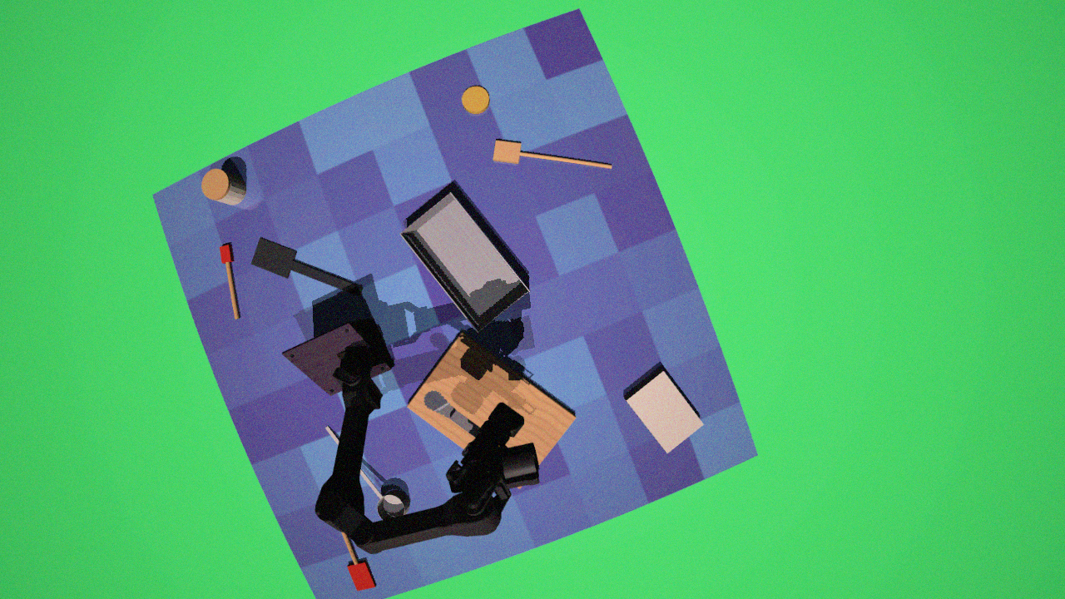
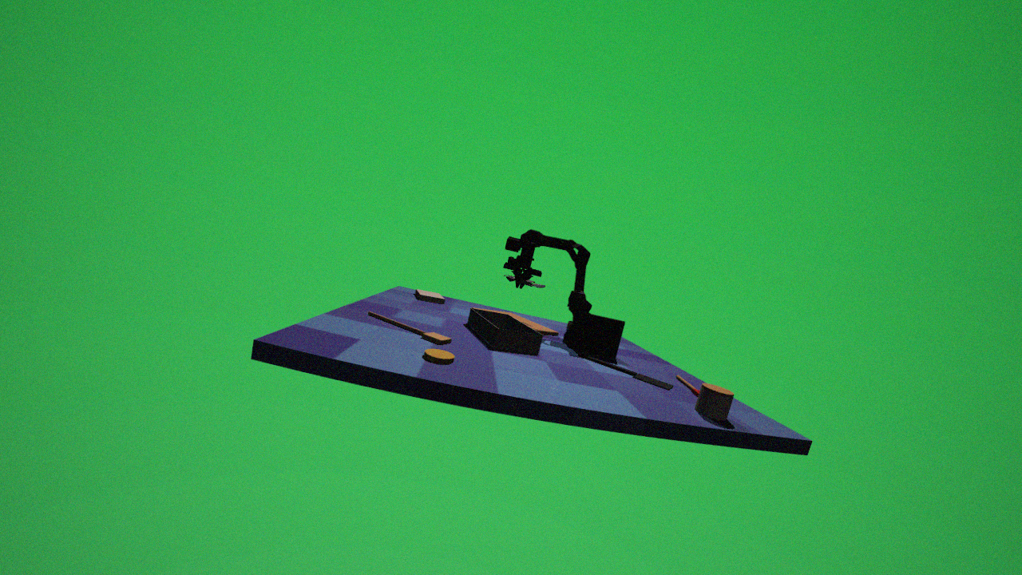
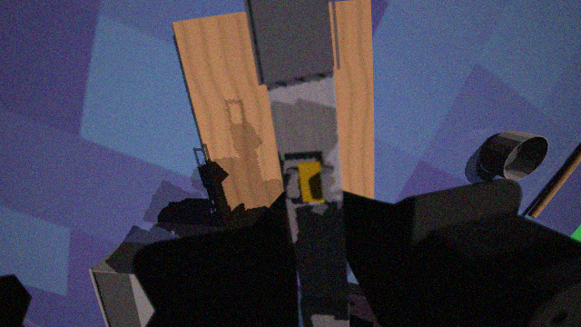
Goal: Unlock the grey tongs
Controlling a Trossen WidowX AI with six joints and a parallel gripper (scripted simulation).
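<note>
Now: gripper tip 40 mm below the yellow lock piece, 20 mm to the left of it and 10 mm short of it. Also, from my gripper tip: block 400 mm ahead, 170 mm to the right, 150 mm below; then roasting tin 370 mm to the left, 130 mm below, 80 mm ahead; then wooden board 150 mm below, 10 mm to the left, 10 mm behind.
</note>
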